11 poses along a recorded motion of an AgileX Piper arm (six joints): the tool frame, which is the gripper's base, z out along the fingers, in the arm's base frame.
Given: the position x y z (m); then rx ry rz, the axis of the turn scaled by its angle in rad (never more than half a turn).
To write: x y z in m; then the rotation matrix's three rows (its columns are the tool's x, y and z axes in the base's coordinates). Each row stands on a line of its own. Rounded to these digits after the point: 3 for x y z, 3 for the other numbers.
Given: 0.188 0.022 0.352 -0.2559 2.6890 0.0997
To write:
0.188 0.022 0.352
-0.888 -0.195 0.416
-0.164 0.980 0.110
-0.429 0.030 -0.903

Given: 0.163 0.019 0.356 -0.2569 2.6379 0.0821
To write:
0.163 0.019 0.356
-0.865 -0.196 0.462
-0.167 0.981 0.104
-0.474 0.012 -0.881

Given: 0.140 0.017 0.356 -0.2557 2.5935 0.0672
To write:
0.140 0.017 0.356
-0.843 -0.195 0.502
-0.168 0.981 0.098
-0.512 -0.002 -0.859

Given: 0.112 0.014 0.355 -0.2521 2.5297 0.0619
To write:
0.112 0.014 0.355
-0.808 -0.194 0.556
-0.166 0.981 0.100
-0.565 -0.012 -0.825

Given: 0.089 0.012 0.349 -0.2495 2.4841 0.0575
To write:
0.089 0.012 0.349
-0.782 -0.193 0.593
-0.165 0.981 0.101
-0.602 -0.019 -0.799

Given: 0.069 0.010 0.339 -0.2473 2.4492 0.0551
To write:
0.069 0.010 0.339
-0.760 -0.192 0.621
-0.164 0.981 0.103
-0.629 -0.024 -0.777

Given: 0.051 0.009 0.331 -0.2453 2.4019 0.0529
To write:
0.051 0.009 0.331
-0.729 -0.191 0.657
-0.162 0.981 0.106
-0.665 -0.029 -0.747

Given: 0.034 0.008 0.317 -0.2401 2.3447 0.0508
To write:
0.034 0.008 0.317
-0.690 -0.188 0.699
-0.158 0.981 0.109
-0.706 -0.035 -0.707

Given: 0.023 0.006 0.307 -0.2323 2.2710 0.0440
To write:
0.023 0.006 0.307
-0.637 -0.182 0.749
-0.153 0.982 0.109
-0.756 -0.045 -0.653

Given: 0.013 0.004 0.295 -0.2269 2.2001 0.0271
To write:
0.013 0.004 0.295
-0.581 -0.173 0.795
-0.153 0.983 0.102
-0.799 -0.063 -0.598

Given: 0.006 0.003 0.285 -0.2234 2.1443 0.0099
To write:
0.006 0.003 0.285
-0.536 -0.164 0.828
-0.156 0.983 0.093
-0.830 -0.079 -0.552

